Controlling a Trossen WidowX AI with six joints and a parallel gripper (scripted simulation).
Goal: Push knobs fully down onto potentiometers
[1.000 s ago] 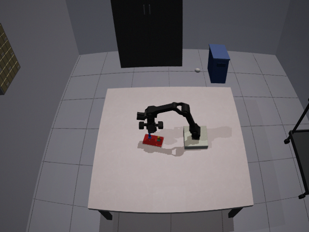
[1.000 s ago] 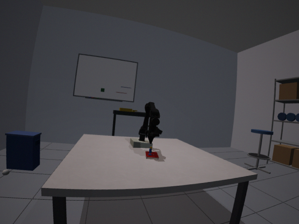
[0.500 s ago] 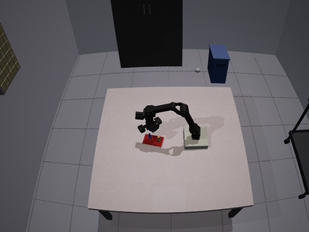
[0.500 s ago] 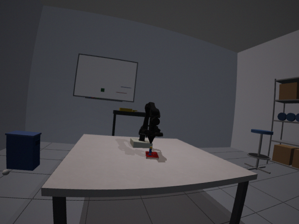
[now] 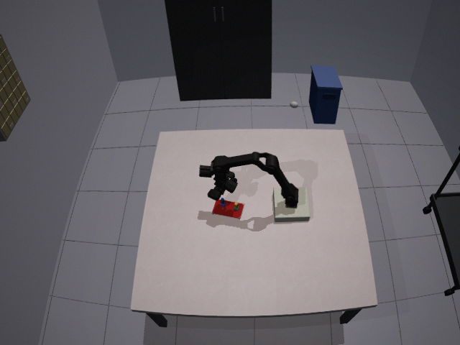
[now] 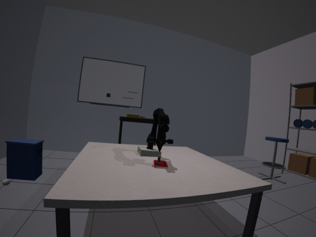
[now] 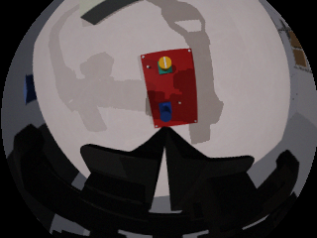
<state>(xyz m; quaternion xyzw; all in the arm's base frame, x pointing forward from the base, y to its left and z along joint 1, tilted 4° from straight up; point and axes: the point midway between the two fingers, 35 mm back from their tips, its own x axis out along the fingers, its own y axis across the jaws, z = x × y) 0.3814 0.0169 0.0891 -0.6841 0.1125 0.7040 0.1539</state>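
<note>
My gripper tip is 7 cm above the blue knob. The rest, counted from my gripper tip: yellow knob (7 cm behind, 2 cm to the left, 6 cm below).
</note>
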